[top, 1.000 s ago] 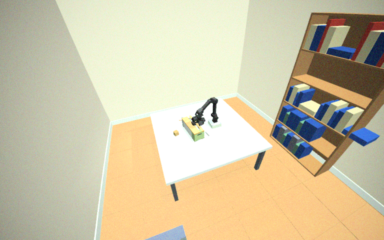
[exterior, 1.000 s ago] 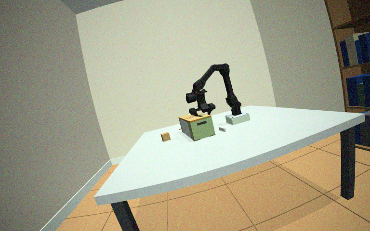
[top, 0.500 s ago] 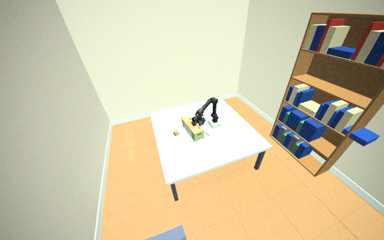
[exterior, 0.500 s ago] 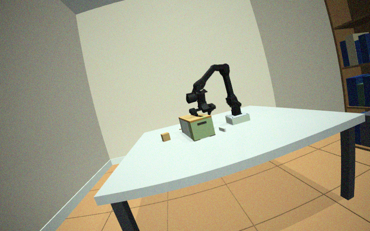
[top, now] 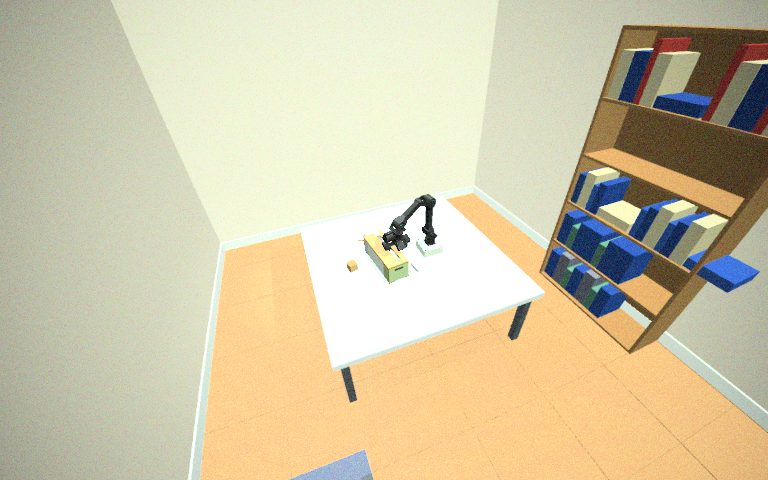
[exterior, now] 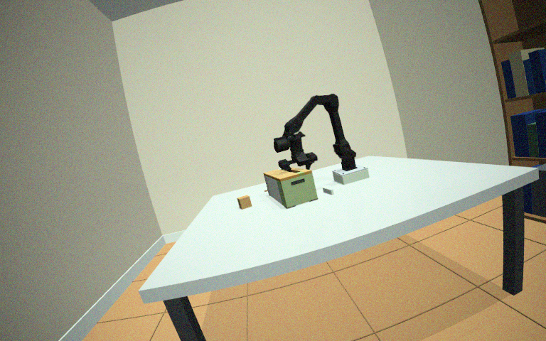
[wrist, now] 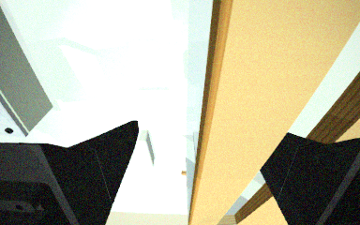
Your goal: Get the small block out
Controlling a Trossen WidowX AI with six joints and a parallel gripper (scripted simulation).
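Right now my gripper tip is 40 mm short of the box, 20 mm above it and 10 mm to the right of it. From my gripper tip the other things lie so: green block 60 mm ahead, 10 mm to the right; then tan cube 300 mm ahead, 60 mm below, 10 mm to the right.
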